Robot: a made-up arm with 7 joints. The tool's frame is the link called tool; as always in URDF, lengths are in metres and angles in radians. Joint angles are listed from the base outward. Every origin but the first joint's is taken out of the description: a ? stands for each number. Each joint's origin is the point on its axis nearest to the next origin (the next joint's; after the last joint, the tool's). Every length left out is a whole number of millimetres.
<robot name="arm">
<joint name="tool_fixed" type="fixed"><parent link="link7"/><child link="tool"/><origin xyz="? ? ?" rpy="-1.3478 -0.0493 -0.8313"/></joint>
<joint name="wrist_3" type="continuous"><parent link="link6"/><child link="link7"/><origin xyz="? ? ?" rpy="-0.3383 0.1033 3.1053"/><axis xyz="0 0 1"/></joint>
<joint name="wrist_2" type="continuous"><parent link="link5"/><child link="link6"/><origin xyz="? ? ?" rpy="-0.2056 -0.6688 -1.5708"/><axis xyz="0 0 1"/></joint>
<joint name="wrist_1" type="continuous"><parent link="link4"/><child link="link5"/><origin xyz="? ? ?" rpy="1.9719 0.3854 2.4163"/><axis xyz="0 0 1"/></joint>
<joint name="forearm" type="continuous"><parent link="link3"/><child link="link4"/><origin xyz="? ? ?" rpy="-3.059 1.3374 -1.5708"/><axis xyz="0 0 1"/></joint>
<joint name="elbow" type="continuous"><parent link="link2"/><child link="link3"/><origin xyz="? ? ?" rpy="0.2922 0.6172 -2.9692"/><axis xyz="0 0 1"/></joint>
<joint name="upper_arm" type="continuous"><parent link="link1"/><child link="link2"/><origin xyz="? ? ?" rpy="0.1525 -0.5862 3.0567"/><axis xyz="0 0 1"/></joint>
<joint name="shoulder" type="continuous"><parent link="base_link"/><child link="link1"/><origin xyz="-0.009 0.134 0.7" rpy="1.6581 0.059 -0.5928"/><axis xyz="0 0 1"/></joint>
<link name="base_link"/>
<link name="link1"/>
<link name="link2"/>
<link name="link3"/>
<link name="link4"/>
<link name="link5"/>
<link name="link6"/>
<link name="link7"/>
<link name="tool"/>
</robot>
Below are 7 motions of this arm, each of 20 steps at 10 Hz.
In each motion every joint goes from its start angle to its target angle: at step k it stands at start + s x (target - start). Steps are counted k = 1, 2, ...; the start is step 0. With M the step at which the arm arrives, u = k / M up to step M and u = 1 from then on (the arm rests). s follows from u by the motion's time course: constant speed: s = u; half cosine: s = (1 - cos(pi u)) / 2; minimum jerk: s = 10 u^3 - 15 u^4 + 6 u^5.
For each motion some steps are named. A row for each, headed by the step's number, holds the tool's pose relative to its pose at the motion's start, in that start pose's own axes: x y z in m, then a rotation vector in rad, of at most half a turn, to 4 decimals.
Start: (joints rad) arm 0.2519 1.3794 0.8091 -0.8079 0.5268 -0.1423 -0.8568
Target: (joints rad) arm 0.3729 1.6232 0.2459 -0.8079 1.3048 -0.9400 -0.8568
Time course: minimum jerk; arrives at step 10
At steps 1, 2, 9, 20:
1: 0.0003 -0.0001 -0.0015 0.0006 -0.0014 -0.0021
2: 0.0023 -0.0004 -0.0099 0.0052 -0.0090 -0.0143
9: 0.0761 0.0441 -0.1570 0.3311 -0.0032 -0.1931
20: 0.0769 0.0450 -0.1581 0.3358 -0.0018 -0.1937

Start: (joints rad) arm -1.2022 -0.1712 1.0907 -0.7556 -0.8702 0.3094 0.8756
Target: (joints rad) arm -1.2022 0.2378 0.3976 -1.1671 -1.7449 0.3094 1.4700
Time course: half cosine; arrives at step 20
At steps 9, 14, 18, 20:
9: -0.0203 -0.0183 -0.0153 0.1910 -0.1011 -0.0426
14: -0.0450 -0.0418 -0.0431 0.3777 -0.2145 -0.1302
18: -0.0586 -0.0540 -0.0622 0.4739 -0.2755 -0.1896
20: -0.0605 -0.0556 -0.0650 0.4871 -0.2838 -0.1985

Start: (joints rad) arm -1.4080 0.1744 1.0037 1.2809 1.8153 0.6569 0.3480
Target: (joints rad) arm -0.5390 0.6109 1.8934 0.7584 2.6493 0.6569 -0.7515
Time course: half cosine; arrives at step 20
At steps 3, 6, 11, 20:
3: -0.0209 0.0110 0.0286 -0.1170 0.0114 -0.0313
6: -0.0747 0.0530 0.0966 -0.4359 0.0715 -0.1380
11: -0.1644 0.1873 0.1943 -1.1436 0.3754 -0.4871
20: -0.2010 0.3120 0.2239 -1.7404 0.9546 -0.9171

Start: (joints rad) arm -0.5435 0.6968 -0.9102 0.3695 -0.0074 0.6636 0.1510
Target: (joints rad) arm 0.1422 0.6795 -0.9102 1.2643 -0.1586 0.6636 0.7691
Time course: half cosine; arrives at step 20
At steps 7, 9, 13, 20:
7: -0.0701 -0.0371 -0.0676 0.1752 -0.2862 0.0395
9: -0.1020 -0.0552 -0.1140 0.2632 -0.4480 0.0675
13: -0.1457 -0.0889 -0.2246 0.4304 -0.7847 0.1426
20: -0.1538 -0.1164 -0.3316 0.5694 -1.0817 0.2336

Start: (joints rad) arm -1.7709 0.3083 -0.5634 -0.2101 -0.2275 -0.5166 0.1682
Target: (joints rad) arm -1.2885 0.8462 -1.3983 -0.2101 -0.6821 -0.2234 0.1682
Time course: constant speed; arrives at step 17
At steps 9, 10, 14, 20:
9: 0.0142 0.1069 -0.1332 0.2217 -0.3414 -0.0851
10: 0.0189 0.1222 -0.1448 0.2435 -0.3768 -0.1010
14: 0.0437 0.1879 -0.1823 0.3259 -0.5106 -0.1764
20: 0.0677 0.2401 -0.2003 0.3838 -0.6013 -0.2444

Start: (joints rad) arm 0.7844 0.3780 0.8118 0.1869 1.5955 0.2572 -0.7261
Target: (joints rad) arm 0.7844 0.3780 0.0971 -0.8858 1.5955 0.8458 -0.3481
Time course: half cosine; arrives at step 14
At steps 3, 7, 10, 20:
3: -0.0145 0.0171 0.0179 -0.0524 -0.1961 0.0247
7: -0.0918 0.0817 0.0453 -0.2394 -0.9023 0.1191
10: -0.1605 0.1335 0.0235 -0.4117 -1.4523 0.1916
20: -0.1957 0.1649 -0.0051 -0.5389 -1.7688 0.2310

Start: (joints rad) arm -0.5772 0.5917 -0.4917 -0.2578 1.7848 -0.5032 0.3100
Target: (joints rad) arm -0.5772 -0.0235 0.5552 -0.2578 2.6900 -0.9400 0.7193
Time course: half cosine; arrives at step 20
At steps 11, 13, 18, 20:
11: 0.0269 0.0546 -0.0224 -0.2481 -0.1817 0.1454
13: 0.0291 0.0704 -0.0327 -0.3162 -0.2470 0.1924
18: 0.0288 0.0954 -0.0551 -0.4304 -0.3730 0.2768
20: 0.0285 0.0977 -0.0577 -0.4416 -0.3865 0.2854

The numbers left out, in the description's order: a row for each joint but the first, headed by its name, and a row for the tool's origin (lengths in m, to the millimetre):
tool: 0.069 0.034 0
wrist_3: 0.113 -0.051 0
wrist_2: -0.093 0.045 0
wrist_1: 0.265 -0.077 0
forearm: -0.044 0.065 0
elbow: -0.032 0.031 0
upper_arm: -0.086 -0.212 0

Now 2 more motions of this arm.
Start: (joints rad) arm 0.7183 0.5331 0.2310 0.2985 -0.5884 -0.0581 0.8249
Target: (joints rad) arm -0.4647 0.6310 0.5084 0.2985 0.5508 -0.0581 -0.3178
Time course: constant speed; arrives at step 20
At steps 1, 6, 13, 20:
1: 0.0108 0.0214 0.0209 -0.0589 0.0595 -0.0326
6: 0.0828 0.1314 0.1017 -0.3600 0.3482 -0.2118
13: 0.2148 0.2765 0.1448 -0.8031 0.7008 -0.5051
20: 0.3531 0.3894 0.1177 -1.2755 0.9368 -0.8366

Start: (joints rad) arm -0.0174 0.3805 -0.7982 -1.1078 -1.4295 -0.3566 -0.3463
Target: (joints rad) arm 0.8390 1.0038 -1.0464 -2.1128 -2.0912 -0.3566 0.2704
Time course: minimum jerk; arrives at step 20
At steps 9, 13, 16, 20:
9: 0.0561 0.1145 0.0152 0.7463 -0.2462 0.5744
13: 0.0674 0.1868 0.0699 1.4894 -0.4058 0.9962
16: 0.0659 0.2094 0.1040 1.8938 -0.4420 1.1531
20: 0.0648 0.2149 0.1158 2.0316 -0.4445 1.1938

